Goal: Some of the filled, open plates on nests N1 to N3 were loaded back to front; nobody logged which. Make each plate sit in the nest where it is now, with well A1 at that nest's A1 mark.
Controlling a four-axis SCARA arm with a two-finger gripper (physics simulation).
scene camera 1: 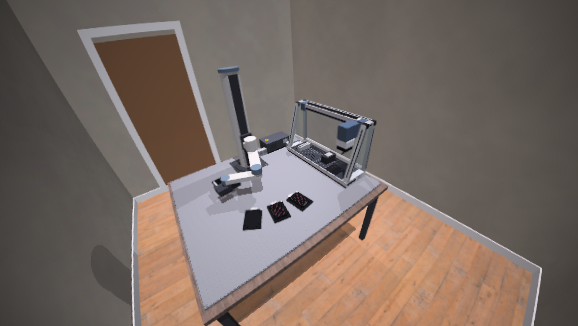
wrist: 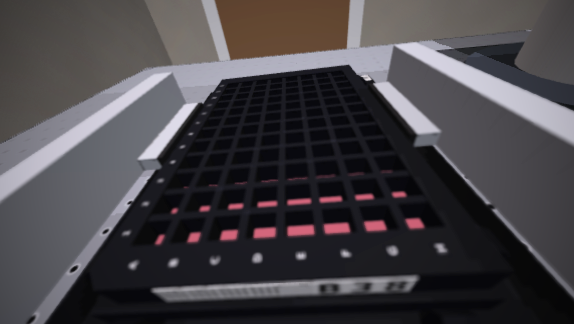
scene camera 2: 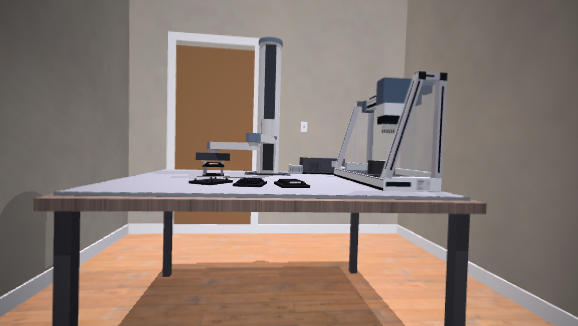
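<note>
My gripper [scene camera 1: 226, 189] [scene camera 2: 213, 165] [wrist: 281, 81] is shut on the long sides of a black plate [scene camera 2: 213, 164] [wrist: 280, 269] labelled B38, at the stand left of the arm. In the wrist view both pads touch its sides. Pink liquid shows in its near wells. Row letters run along the near edge, A at left, H at right; a small white tag [wrist: 366, 78] lies beyond its far right corner. Whether the plate is lifted is unclear. Two nests [scene camera 1: 278, 211] [scene camera 1: 300, 200] show red-filled plates. The leftmost nest [scene camera 1: 252, 220] looks plain black, without visible wells.
The arm's column [scene camera 1: 235, 117] [scene camera 2: 270, 82] stands behind the nests. A framed liquid handler [scene camera 1: 361, 152] [scene camera 2: 442, 135] with a blue pipetting head [scene camera 1: 347, 131] [scene camera 2: 392, 91] stands at the right of the table. A dark box [scene camera 1: 274, 142] [scene camera 2: 320, 165] stands at the back, between column and handler.
</note>
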